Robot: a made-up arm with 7 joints.
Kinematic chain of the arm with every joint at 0, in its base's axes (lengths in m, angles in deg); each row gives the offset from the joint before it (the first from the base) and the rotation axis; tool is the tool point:
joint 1: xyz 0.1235 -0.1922 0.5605 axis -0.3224 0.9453 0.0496
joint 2: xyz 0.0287 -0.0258 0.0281 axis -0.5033 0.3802 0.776
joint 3: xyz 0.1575 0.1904 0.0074 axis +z
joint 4: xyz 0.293 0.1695 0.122 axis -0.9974 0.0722 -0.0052
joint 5: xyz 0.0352 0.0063 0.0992 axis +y
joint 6: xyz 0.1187 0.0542 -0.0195 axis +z
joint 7: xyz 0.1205 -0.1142 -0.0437 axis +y
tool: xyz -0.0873 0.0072 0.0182
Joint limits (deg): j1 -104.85..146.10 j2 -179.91..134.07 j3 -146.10..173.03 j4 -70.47..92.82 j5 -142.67..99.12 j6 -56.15..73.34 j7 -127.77..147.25
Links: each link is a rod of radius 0.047 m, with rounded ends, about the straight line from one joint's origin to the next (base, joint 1, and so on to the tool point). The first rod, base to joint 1, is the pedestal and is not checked.
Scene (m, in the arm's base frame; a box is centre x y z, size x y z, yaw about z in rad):
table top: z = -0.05
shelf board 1: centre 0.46 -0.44 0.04 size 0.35 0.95 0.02 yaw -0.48
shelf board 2: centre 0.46 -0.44 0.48 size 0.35 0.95 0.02 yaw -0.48
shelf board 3: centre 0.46 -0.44 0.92 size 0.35 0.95 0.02 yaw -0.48
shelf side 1: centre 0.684 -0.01 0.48 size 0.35 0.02 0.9 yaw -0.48
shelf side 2: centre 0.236 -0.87 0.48 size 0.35 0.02 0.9 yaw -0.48
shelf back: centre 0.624 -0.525 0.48 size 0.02 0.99 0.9 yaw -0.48
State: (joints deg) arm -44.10 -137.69 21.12 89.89 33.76 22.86 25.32
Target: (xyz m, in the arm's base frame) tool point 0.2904 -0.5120 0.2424
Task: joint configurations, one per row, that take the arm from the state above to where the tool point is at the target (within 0.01 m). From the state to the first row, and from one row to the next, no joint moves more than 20 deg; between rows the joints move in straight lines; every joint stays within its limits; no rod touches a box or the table.
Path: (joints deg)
1: -34.74 -139.40 1.92 90.31 35.42 26.68 28.58
2: -25.37 -141.12 -17.27 90.73 37.07 30.51 31.84
3: -16.01 -142.83 -36.47 91.15 38.73 34.33 35.10
4: -6.65 -144.55 -55.67 91.56 40.39 38.15 38.35
5: 2.71 -146.26 -74.86 91.98 42.04 41.98 41.61
6: 12.08 -147.97 -94.06 92.40 43.70 45.80 44.87
7: 21.44 -149.69 -113.26 92.82 45.36 49.63 48.13
8: 4.47 -146.50 -101.03 90.41 50.25 49.23 44.29
9: -12.50 -143.30 -88.80 87.99 55.13 48.83 40.44
10: -29.47 -140.11 -76.57 85.58 60.02 48.43 36.60
11: -46.44 -136.92 -64.35 83.16 64.91 48.03 32.76
12: -63.40 -133.73 -52.12 80.75 69.80 47.63 28.92
13: -80.37 -130.53 -39.89 78.34 74.69 47.23 25.07

